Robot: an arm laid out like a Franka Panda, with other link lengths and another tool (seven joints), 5 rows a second.
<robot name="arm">
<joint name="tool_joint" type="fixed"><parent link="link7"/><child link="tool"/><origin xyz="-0.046 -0.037 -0.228" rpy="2.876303 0 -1.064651"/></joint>
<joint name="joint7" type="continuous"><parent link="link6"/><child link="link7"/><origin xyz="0.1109 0 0" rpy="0 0 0"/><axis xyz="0 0 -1"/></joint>
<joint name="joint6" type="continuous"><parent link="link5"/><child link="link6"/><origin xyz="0 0 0" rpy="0 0 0"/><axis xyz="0 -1 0"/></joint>
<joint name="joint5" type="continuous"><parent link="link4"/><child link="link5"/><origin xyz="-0.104 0 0.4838" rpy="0 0 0"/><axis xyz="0 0 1"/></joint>
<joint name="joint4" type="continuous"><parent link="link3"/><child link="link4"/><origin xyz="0.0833 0 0" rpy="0 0 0"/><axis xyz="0 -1 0"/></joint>
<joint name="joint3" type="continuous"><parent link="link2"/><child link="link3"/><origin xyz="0 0 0.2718" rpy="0 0 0"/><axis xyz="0 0 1"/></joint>
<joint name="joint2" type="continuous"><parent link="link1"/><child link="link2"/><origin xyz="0 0 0" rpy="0 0 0"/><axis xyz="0 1 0"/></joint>
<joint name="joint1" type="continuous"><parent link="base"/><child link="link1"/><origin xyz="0 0 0.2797" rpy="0 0 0"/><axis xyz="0 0 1"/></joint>
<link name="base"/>
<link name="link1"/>
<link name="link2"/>
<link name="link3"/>
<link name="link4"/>
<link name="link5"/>
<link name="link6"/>
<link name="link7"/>
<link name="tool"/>
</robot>
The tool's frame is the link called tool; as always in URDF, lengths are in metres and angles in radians. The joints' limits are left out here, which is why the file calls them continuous.
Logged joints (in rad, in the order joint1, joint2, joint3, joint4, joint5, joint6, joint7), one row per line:
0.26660 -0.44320 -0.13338 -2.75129 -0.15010 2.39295 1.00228
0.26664 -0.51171 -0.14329 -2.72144 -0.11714 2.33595 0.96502
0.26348 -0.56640 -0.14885 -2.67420 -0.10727 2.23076 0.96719
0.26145 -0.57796 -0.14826 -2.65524 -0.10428 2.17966 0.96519
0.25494 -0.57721 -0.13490 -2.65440 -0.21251 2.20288 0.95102
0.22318 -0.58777 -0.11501 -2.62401 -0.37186 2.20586 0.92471
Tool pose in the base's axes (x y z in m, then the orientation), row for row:
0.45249 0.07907 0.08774 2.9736 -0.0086 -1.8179
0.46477 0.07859 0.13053 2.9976 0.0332 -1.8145
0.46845 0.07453 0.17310 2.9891 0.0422 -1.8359
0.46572 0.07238 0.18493 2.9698 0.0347 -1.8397
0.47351 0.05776 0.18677 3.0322 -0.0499 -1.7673
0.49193 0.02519 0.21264 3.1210 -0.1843 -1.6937
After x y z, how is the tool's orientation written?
As angles about the fixed x, y, z axes (roll, pitch, yaw), in radians.
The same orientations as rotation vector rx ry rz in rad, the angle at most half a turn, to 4 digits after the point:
1.8585 -2.3874 -0.1930
1.8951 -2.4180 -0.2060
1.8714 -2.4390 -0.2260
1.8551 -2.4280 -0.2414
1.9205 -2.3470 -0.0804
1.9755 -2.2388 0.1597

